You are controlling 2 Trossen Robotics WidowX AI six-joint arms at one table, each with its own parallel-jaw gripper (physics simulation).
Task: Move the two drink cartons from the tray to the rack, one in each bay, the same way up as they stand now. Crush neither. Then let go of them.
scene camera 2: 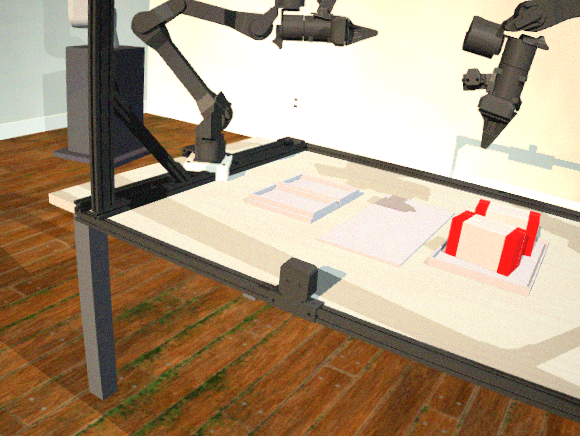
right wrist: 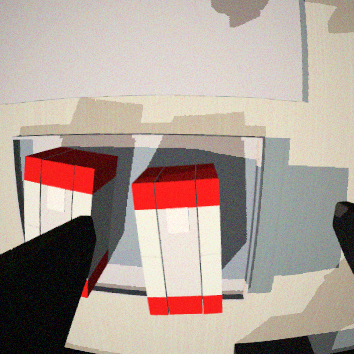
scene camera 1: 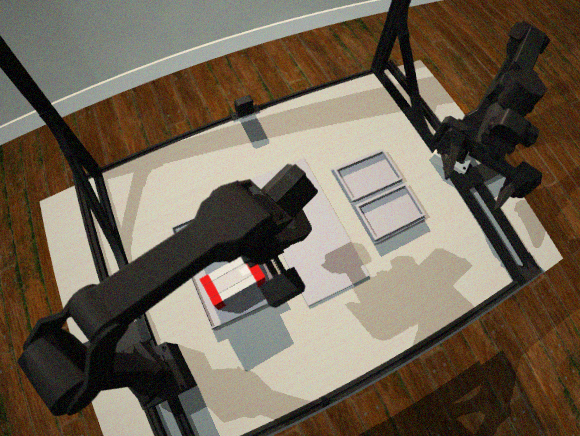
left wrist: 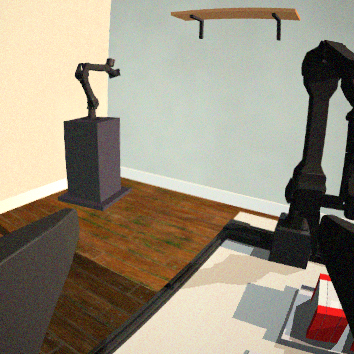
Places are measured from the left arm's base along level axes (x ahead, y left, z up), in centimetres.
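Pixels of known places: left gripper, between the fingertips: (scene camera 2: 375,32) (scene camera 1: 472,193) (left wrist: 203,225); right gripper, between the fingertips: (scene camera 2: 486,145) (right wrist: 218,222); left arm's base, origin of its link: (scene camera 2: 208,159); right arm's base, origin of its link: (scene camera 1: 154,375) (left wrist: 296,223).
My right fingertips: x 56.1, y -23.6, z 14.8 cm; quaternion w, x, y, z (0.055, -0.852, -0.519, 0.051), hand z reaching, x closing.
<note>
Ahead of a thing's pixels: the offset from my right fingertips to its top centre. "pt": to the spot under its first point.
Two white cartons with red ends sit side by side in the tray @(dx +2.0, dy -10.1, dz -16.8 cm) (scene camera 1: 207,312) (scene camera 2: 475,274) (left wrist: 290,320). One carton @(dx +5.1, dy -5.2, dz -11.0 cm) (scene camera 1: 232,282) (left wrist: 327,320) (right wrist: 179,260) is on the right in the right wrist view; the other carton @(dx -1.5, dy -13.6, dz -11.0 cm) (scene camera 2: 482,240) (right wrist: 56,200) is on the left. The two-bay rack @(dx -33.0, dy +11.2, dz -16.4 cm) (scene camera 1: 379,193) (scene camera 2: 280,210) is empty. My right gripper (scene camera 2: 485,146) (right wrist: 218,222) is open, points down and hangs high above the tray; its left finger hides part of the left carton. My left gripper (scene camera 1: 473,191) (scene camera 2: 375,33) (left wrist: 203,225) is open and empty, held high, level, away from rack and tray.
A flat pale panel (scene camera 1: 320,230) (scene camera 2: 387,232) (right wrist: 150,50) lies between tray and rack. A dark frame (scene camera 1: 350,367) (scene camera 2: 200,267) edges the table, with uprights near both arms. A small dark block @(pt dx -33.8, dy -30.3, dz -13.6 cm) (scene camera 1: 244,105) (scene camera 2: 298,280) stands on one long rail.
</note>
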